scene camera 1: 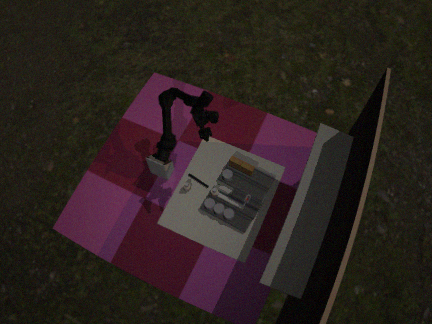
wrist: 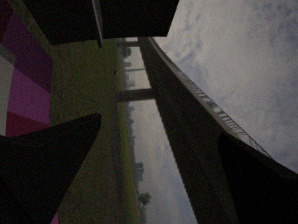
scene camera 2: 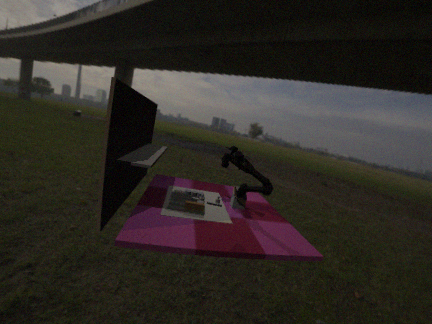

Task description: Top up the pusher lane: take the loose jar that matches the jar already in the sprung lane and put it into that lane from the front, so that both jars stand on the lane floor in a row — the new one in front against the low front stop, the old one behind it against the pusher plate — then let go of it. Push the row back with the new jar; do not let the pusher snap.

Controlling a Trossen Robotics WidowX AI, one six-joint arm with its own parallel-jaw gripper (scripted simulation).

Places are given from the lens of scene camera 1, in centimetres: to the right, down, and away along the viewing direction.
grey shelf (scene camera 1: 288,269): 32, 47, 144
